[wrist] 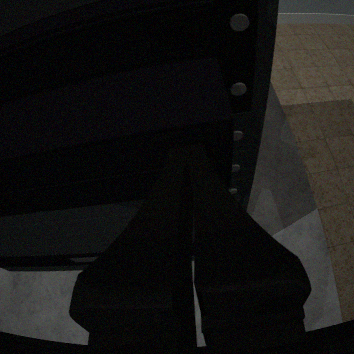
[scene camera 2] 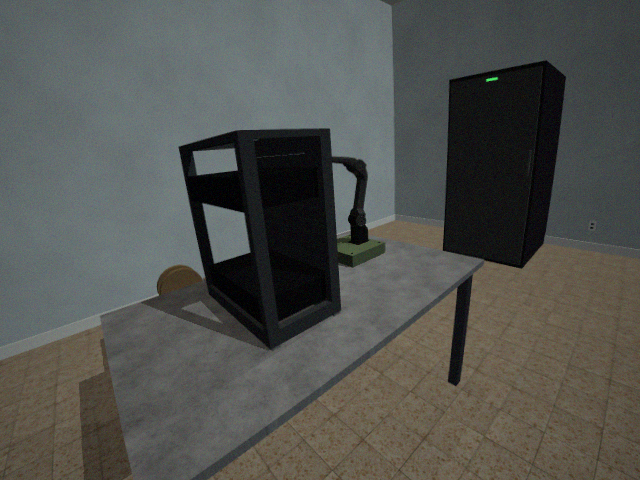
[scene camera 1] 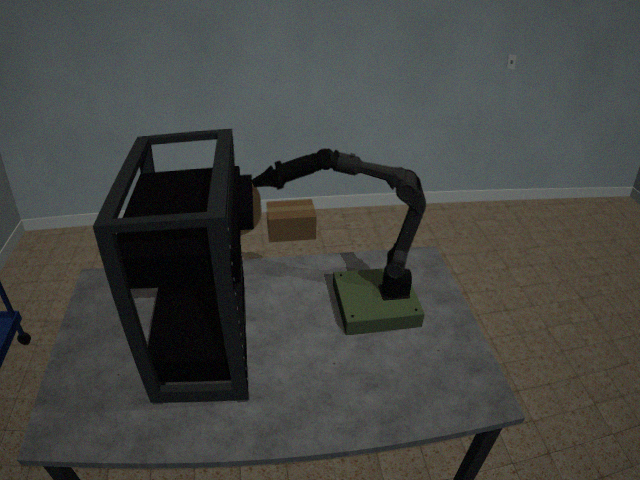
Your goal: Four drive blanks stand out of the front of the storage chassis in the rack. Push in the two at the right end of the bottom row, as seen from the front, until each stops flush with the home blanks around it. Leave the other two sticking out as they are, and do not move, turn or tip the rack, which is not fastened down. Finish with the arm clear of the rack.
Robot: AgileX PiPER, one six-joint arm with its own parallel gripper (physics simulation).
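The rack (scene camera 1: 220, 268) (scene camera 2: 261, 232) stands upright on the table. The storage chassis (scene camera 1: 173, 191) (scene camera 2: 214, 190) is a black box in its upper part. Dark blocks (scene camera 1: 245, 204) stand out of its front; single drive blanks cannot be told apart in the dark. My gripper (scene camera 1: 254, 183) (wrist: 188, 164) is shut with nothing visible between its fingers. In scene camera 1 its tips are at the upper front of the protruding blocks; contact cannot be told. In the wrist view they are before the dark front, left of the screw column near the right end. The rack hides the gripper in scene camera 2.
The arm's green base (scene camera 1: 379, 307) (scene camera 2: 361, 251) stands on the grey table (scene camera 1: 361, 382) (scene camera 2: 408, 294) in front of the rack. A cardboard box (scene camera 1: 291, 222) is on the floor behind the table. A black cabinet (scene camera 2: 491, 170) stands by the wall. Part of a blue cart (scene camera 1: 7, 328) shows at left.
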